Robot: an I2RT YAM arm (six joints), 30 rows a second.
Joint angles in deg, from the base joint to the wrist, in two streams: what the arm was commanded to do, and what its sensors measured. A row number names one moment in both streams.
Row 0, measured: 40.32 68.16 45.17 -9.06 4.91 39.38
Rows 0 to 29, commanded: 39.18 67.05 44.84 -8.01 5.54 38.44; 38.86 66.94 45.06 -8.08 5.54 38.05; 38.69 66.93 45.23 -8.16 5.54 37.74; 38.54 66.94 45.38 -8.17 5.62 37.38; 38.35 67.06 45.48 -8.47 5.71 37.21; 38.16 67.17 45.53 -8.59 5.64 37.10; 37.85 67.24 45.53 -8.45 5.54 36.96; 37.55 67.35 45.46 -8.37 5.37 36.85; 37.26 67.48 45.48 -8.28 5.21 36.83; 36.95 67.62 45.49 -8.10 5.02 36.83; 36.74 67.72 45.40 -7.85 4.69 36.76; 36.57 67.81 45.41 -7.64 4.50 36.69; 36.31 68.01 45.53 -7.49 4.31 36.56; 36.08 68.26 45.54 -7.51 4.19 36.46; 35.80 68.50 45.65 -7.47 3.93 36.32; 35.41 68.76 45.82 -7.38 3.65 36.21; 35.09 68.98 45.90 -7.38 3.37 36.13; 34.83 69.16 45.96 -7.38 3.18 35.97; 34.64 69.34 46.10 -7.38 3.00 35.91; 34.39 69.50 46.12 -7.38 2.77 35.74; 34.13 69.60 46.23 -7.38 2.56 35.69; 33.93 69.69 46.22 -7.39 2.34 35.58; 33.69 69.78 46.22 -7.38 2.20 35.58; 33.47 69.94 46.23 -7.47 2.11 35.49; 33.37 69.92 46.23 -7.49 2.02 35.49; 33.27 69.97 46.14 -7.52 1.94 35.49; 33.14 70.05 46.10 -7.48 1.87 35.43; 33.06 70.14 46.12 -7.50 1.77 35.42; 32.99 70.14 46.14 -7.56 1.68 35.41; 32.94 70.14 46.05 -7.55 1.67 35.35
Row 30, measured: 33.10 70.06 45.91 -8.73 1.83 35.90
